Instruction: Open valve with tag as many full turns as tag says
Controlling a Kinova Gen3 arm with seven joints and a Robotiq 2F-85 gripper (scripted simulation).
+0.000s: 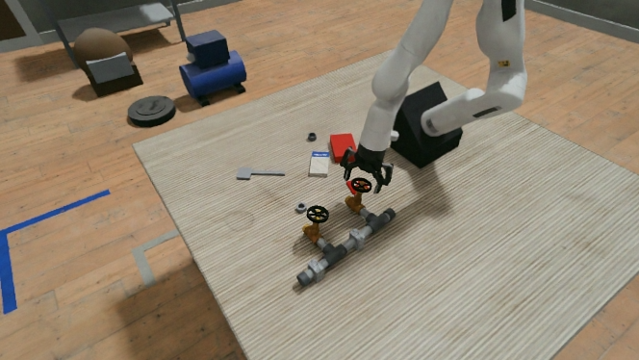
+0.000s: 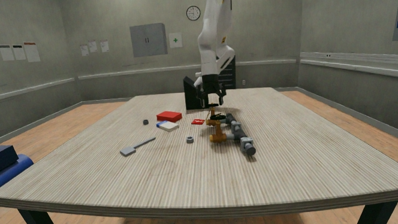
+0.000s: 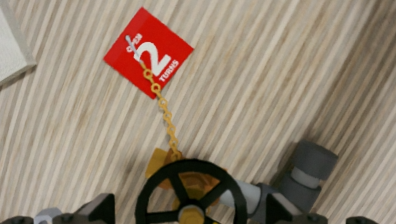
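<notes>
The red tag is 10 cm below my hand, 8 cm to the right of it and 7 cm behind it. Round my hand: nut: 13 cm ahead, 12 cm to the right, 10 cm below; then red box: 23 cm to the right, 16 cm behind, 9 cm below; then grey flat tool: 34 cm to the right, 15 cm ahead, 10 cm below.
</notes>
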